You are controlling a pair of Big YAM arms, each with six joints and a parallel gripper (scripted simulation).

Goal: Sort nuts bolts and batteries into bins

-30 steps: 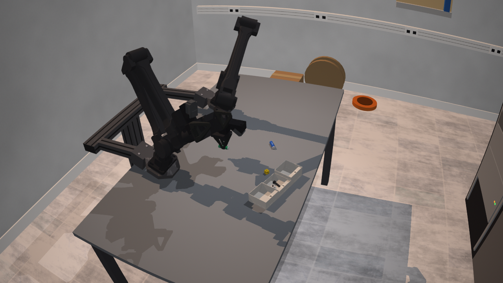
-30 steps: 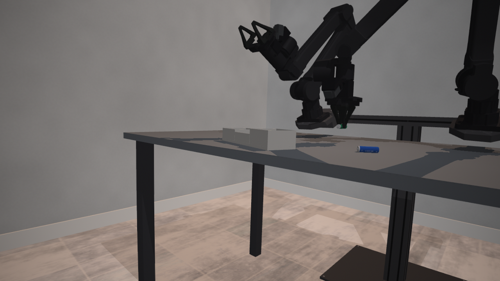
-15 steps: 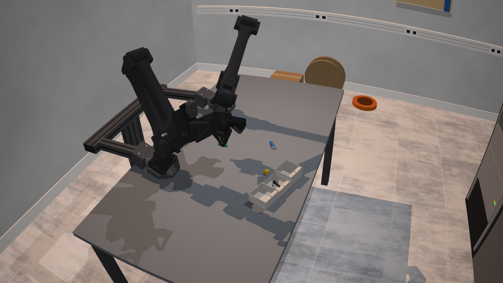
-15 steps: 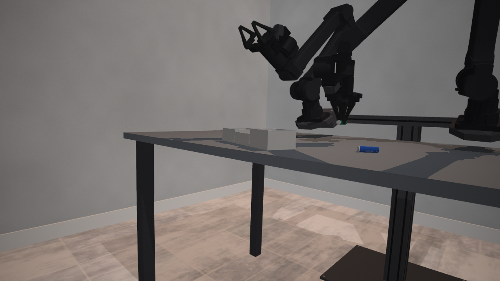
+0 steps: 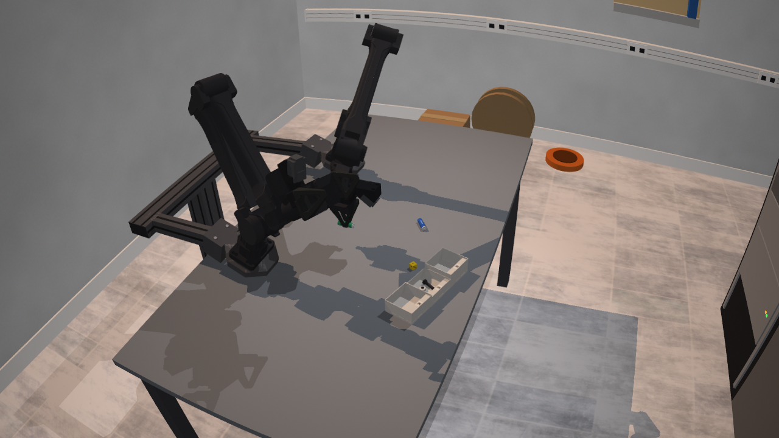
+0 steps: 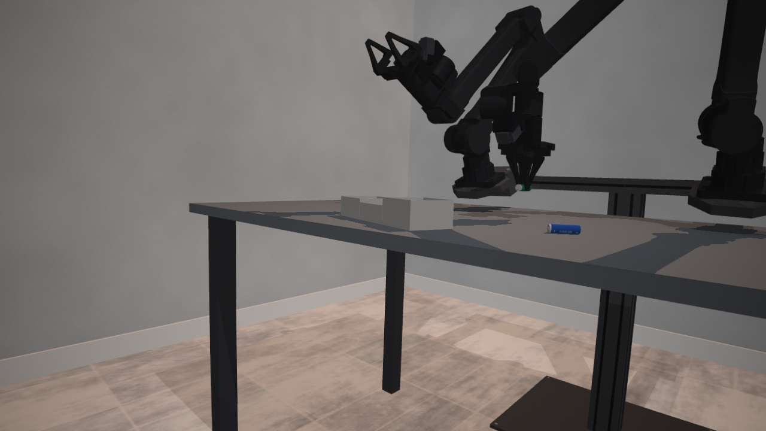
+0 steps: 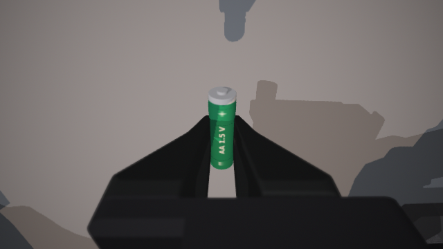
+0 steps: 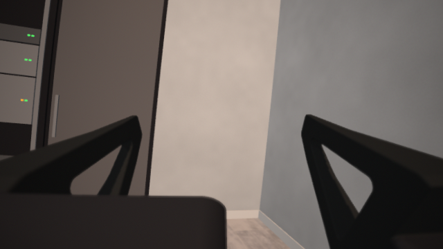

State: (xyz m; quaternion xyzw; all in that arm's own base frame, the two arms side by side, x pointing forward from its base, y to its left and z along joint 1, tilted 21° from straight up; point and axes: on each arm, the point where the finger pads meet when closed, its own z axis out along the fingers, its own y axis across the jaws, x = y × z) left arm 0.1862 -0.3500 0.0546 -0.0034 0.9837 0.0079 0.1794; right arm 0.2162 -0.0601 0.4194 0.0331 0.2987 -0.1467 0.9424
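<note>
Now: left hand right at the green battery. Also, from my left hand: yellow die: 220 mm ahead, 40 mm to the right, 60 mm below; blue battery: 170 mm ahead, 150 mm to the left, 60 mm below; black bolt: 280 mm ahead, 100 mm to the right, 60 mm below.
</note>
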